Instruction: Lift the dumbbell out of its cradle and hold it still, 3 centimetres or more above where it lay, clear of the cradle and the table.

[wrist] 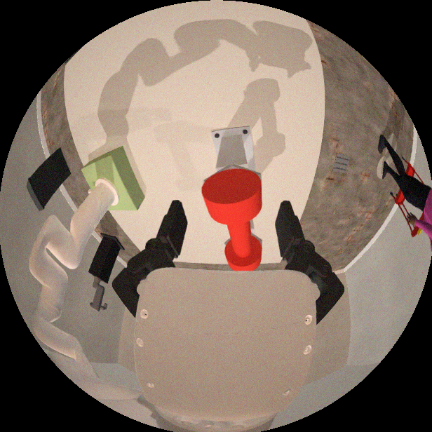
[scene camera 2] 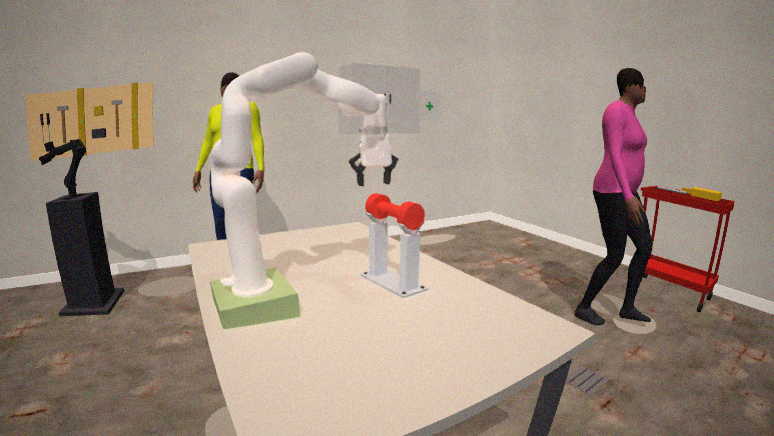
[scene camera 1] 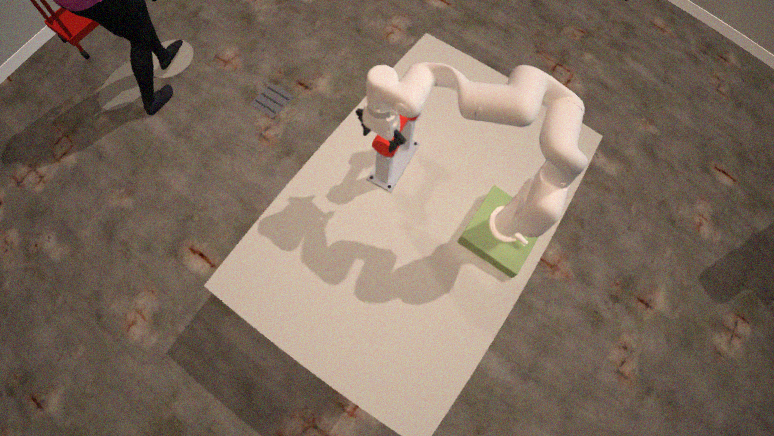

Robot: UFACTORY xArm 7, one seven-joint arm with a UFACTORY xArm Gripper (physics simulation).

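Note:
A red dumbbell lies level across the two posts of its light grey cradle. My gripper is open and empty, pointing down. In scene camera 2 its fingertips are above the dumbbell, with a gap between them and it. In the wrist view the dumbbell's handle runs between the directions of the two fingers, a little nearer the right one, with one head farther up the picture. In scene camera 1 the gripper hides part of the dumbbell.
The cradle's base plate stands on the beige table. The arm's base stands on a green block at one side of the table. A person in pink and a red cart are beyond the table.

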